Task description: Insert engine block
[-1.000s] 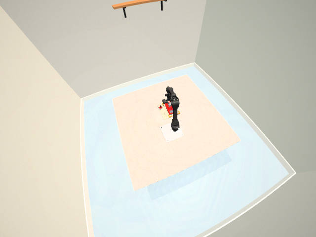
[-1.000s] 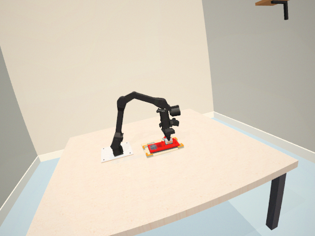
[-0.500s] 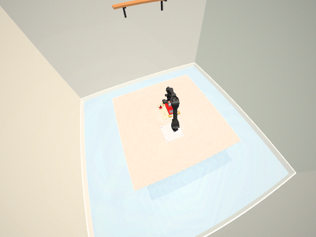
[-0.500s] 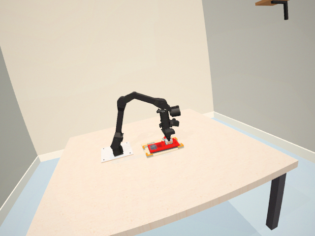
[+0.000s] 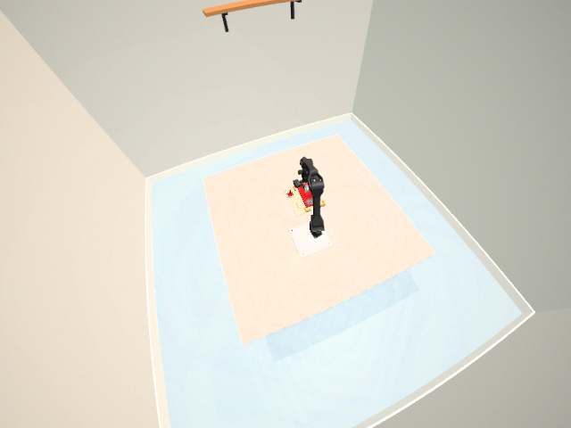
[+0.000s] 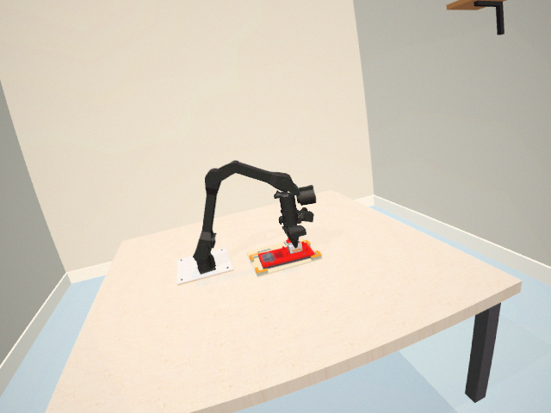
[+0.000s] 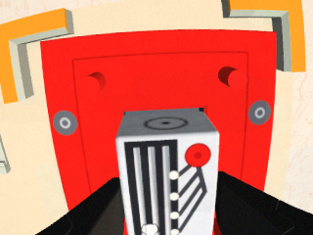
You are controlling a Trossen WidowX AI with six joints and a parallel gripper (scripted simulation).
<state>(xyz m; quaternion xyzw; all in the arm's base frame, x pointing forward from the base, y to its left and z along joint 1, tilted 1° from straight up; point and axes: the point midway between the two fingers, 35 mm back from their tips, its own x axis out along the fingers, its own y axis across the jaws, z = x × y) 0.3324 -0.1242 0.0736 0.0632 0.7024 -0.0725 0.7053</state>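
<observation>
Right now the engine block is 10 mm below my gripper tip. Also, from my gripper tip: plate 40 mm behind, 30 mm to the left, 30 mm below.
</observation>
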